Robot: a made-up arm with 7 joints.
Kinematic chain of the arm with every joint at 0, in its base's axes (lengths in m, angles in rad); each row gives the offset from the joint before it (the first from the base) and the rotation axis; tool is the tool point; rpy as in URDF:
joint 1: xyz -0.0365 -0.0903 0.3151 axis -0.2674 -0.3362 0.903
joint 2: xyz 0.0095 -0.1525 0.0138 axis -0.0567 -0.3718 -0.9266
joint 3: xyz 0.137 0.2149 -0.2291 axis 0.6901 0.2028 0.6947
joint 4: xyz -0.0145 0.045 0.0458 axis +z
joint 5: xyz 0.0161 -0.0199 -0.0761 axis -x
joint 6: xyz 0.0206 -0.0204 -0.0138 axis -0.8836 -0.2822 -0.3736
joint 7: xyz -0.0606 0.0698 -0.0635 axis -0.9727 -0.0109 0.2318
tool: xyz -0.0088 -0.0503 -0.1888 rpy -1.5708 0 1.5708
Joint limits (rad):
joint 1: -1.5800..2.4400
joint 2: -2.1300..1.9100
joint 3: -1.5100..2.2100
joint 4: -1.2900..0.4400
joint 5: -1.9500..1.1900
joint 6: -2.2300..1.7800
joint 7: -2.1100..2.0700
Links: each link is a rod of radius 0.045 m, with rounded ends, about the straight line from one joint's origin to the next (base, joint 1, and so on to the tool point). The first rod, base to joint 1, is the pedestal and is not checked.
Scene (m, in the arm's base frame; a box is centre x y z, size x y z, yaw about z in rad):
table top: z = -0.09
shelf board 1: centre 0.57 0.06 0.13 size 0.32 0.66 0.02 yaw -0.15
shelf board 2: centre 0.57 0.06 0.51 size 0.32 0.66 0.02 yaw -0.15
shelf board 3: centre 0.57 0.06 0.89 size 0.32 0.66 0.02 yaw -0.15
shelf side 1: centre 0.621 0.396 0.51 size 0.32 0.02 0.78 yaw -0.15
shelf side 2: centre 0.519 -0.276 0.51 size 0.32 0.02 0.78 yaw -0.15
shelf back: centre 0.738 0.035 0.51 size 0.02 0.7 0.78 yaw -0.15
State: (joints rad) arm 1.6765 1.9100 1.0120 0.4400 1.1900 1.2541 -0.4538
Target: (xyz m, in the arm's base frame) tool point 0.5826 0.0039 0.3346
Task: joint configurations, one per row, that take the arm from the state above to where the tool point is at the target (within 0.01 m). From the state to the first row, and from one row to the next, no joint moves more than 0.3 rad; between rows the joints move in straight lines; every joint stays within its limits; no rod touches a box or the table.
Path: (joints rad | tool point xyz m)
1: 1.8671 1.9100 0.8038 0.4400 1.1900 1.5170 -0.4790 | 0.3947 0.0268 0.7335
2: 2.0576 1.9100 0.5955 0.4400 1.1900 1.7800 -0.5042 | 0.2711 0.0427 0.7225
3: 2.0417 1.7697 0.5487 0.1576 1.1620 1.6111 -0.3993 | 0.2990 0.0585 0.6391
4: 2.0258 1.6293 0.5020 -0.1248 1.1341 1.4422 -0.2945 | 0.3027 0.0640 0.5403
5: 2.0099 1.4890 0.4552 -0.4071 1.1061 1.2733 -0.1896 | 0.2810 0.0618 0.4360
6: 1.9940 1.3487 0.4084 -0.6895 1.0781 1.1044 -0.0848 | 0.2371 0.0561 0.3346
7: 1.7852 1.3749 0.5666 -0.5268 1.0139 1.0480 -0.2128 | 0.3694 0.0404 0.3448
8: 1.5764 1.4011 0.7248 -0.3641 0.9497 0.9916 -0.3409 | 0.4872 0.0228 0.3441
9: 1.3676 1.4273 0.8830 -0.2015 0.8854 0.9352 -0.4690 | 0.5826 0.0039 0.3346

